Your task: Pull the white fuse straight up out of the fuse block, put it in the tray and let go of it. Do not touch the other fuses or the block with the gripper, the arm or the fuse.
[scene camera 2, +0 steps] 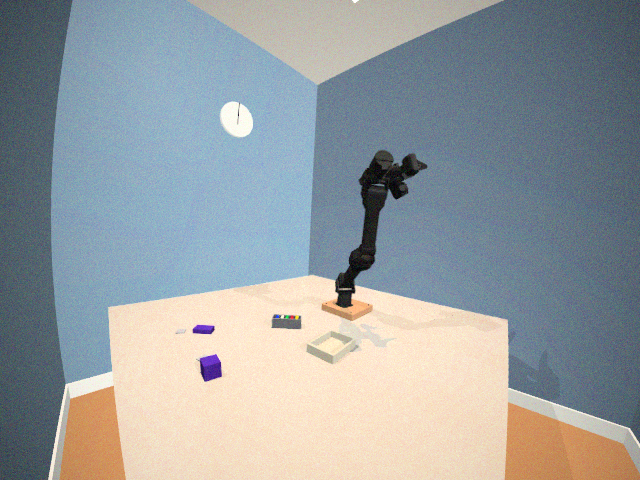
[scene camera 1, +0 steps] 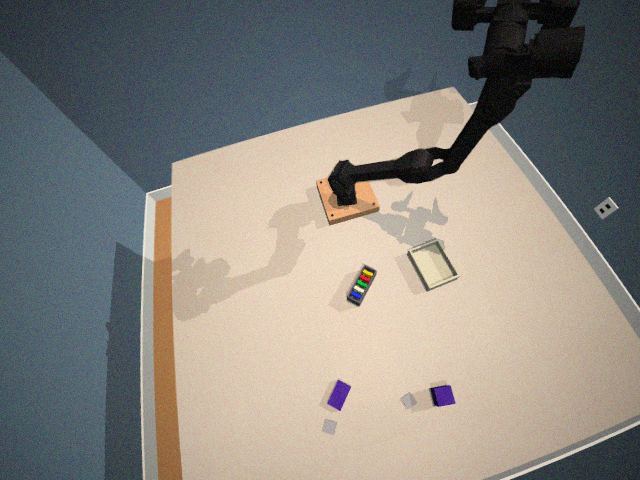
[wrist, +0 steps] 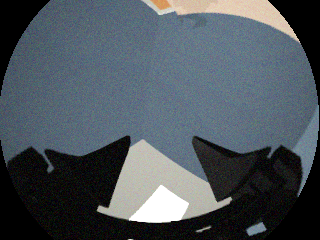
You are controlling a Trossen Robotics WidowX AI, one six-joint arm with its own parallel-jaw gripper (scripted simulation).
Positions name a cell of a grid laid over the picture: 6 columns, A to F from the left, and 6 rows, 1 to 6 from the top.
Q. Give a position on a cream tray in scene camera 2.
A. At D5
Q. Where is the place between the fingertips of my gripper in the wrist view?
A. D4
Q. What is my gripper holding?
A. Nothing.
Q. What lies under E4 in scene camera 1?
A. A cream tray.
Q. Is my gripper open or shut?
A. Open.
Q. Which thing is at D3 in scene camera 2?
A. My gripper.
